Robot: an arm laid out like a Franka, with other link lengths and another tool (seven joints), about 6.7 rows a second.
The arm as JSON. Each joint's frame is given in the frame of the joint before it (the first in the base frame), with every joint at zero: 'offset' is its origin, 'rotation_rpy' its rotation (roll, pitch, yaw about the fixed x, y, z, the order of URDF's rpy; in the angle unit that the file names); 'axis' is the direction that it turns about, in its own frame. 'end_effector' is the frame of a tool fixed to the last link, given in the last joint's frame.
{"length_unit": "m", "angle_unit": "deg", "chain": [
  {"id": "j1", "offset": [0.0, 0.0, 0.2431], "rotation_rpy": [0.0, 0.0, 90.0], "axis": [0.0, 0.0, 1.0]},
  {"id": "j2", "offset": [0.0, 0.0, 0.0], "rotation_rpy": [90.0, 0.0, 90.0], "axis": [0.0, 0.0, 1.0]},
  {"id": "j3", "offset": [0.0, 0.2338, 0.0], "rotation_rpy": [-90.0, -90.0, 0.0], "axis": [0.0, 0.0, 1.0]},
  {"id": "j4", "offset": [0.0, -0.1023, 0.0], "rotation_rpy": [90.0, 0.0, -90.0], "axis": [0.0, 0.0, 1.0]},
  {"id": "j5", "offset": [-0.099, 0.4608, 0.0], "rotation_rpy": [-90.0, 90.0, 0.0], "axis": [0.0, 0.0, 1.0]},
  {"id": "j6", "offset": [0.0, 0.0, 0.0], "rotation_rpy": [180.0, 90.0, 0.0], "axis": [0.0, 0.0, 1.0]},
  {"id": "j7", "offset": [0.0, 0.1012, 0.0], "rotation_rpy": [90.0, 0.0, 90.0], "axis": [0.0, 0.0, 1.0]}
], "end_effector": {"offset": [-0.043, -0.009, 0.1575], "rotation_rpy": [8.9, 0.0, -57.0]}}
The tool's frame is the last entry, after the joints.
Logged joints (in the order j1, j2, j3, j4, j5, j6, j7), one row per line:
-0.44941 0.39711 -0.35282 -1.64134 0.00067 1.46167 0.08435
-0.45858 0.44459 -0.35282 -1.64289 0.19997 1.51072 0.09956
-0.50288 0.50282 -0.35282 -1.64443 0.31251 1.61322 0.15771
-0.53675 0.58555 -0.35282 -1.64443 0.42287 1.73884 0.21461
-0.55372 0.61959 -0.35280 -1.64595 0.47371 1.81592 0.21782
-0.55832 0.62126 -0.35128 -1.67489 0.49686 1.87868 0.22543
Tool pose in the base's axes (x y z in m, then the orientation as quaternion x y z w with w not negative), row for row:
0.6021 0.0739 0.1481 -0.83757 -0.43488 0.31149 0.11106
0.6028 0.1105 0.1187 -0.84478 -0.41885 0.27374 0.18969
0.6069 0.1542 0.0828 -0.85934 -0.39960 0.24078 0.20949
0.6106 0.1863 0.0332 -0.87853 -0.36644 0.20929 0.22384
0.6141 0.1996 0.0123 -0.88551 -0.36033 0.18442 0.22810
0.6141 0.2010 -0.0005 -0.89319 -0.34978 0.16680 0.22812
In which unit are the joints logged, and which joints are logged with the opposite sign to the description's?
The joints are logged in radians. Opposite sign: j1.
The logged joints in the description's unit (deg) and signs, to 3 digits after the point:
25.749 22.753 -20.215 -94.042 0.038 83.748 4.833
26.275 25.473 -20.215 -94.131 11.457 86.558 5.704
28.813 28.809 -20.215 -94.219 17.906 92.431 9.036
30.754 33.550 -20.215 -94.219 24.229 99.628 12.296
31.726 35.500 -20.214 -94.306 27.142 104.045 12.480
31.989 35.596 -20.127 -95.964 28.468 107.640 12.916

